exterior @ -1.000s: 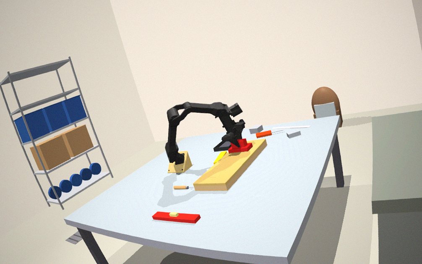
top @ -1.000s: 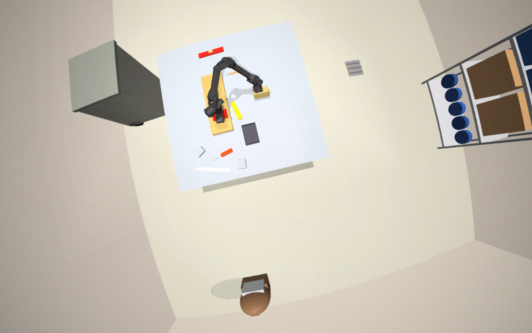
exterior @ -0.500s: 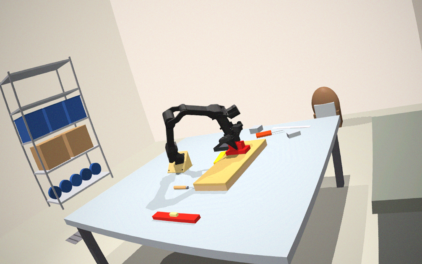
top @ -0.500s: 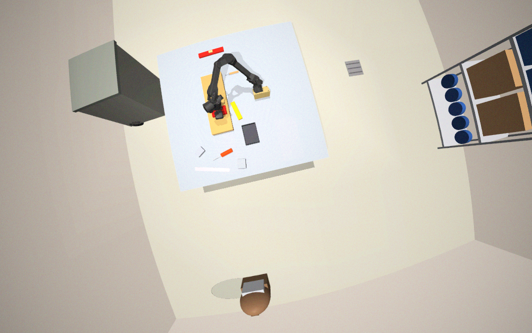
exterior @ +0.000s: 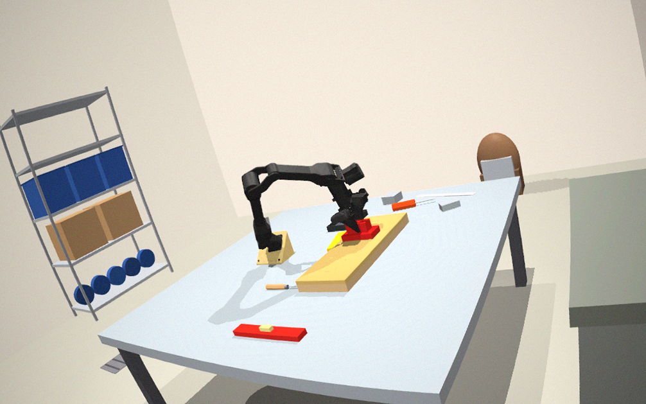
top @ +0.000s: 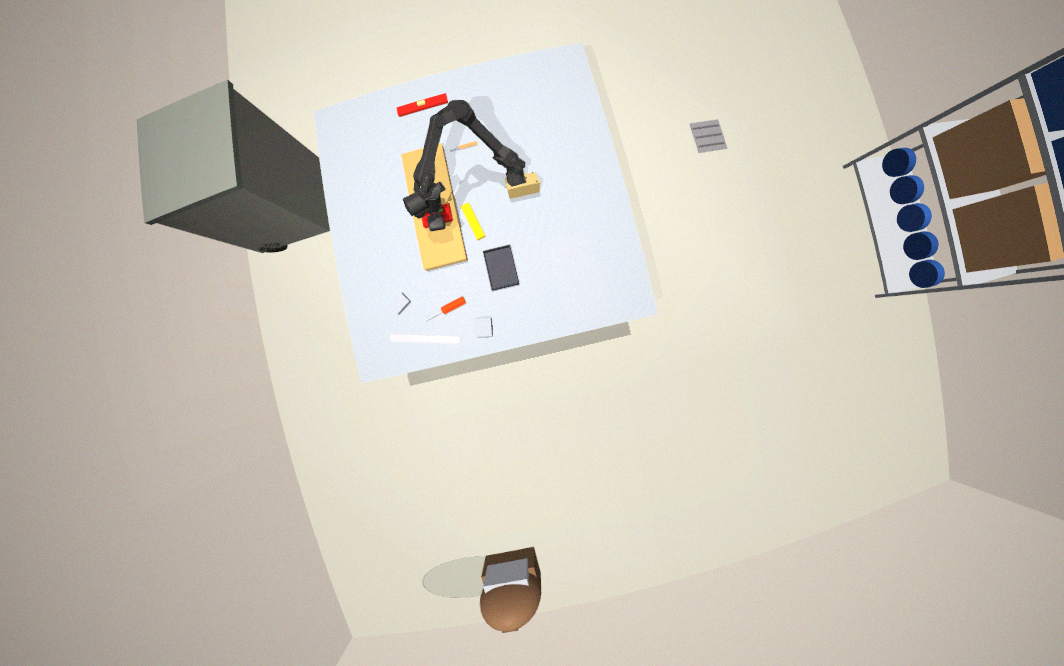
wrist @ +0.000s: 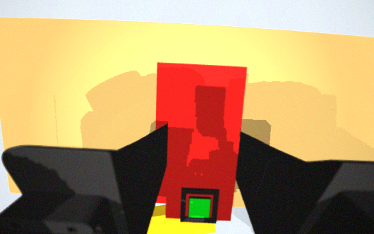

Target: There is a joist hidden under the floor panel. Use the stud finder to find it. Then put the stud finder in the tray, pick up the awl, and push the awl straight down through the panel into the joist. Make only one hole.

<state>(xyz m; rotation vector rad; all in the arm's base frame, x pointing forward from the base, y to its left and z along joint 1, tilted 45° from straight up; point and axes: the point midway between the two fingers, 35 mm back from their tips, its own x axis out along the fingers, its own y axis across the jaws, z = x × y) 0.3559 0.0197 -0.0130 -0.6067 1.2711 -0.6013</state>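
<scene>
My gripper tip is 280 mm to the right of the dark grey tray, 190 mm past it and 50 mm above it. Also, from my gripper tip: awl (280 mm to the right, 190 mm behind, 60 mm below); then red stud finder (20 mm behind, 20 mm above); then yellow block (140 mm behind, 60 mm to the left, 60 mm below).
</scene>
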